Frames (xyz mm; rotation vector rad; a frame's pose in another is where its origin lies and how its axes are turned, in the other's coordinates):
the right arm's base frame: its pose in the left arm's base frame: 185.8 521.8 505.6 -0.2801 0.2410 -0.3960
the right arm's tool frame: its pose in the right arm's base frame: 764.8 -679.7 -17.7 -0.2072 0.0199 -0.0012
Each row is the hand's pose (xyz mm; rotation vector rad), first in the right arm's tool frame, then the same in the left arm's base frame.
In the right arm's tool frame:
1: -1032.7 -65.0 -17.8 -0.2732 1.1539 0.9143
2: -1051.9 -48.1 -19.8 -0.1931 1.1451 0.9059
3: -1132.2 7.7 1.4 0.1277 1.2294 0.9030
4: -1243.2 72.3 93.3 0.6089 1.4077 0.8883
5: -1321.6 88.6 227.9 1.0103 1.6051 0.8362
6: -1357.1 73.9 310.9 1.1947 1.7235 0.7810
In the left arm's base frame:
1: -310.3 -26.9 784.1 -0.2972 1.6374 0.3435
2: -323.4 -5.8 777.7 -0.2249 1.6084 0.3218
3: -371.5 81.7 783.2 0.1070 1.6055 0.2530
4: -418.5 216.8 850.1 0.6226 1.6338 0.1491
5: -434.4 315.3 970.9 1.0671 1.6804 0.0344
6: -439.6 350.3 1055.2 1.2787 1.7159 -0.0455

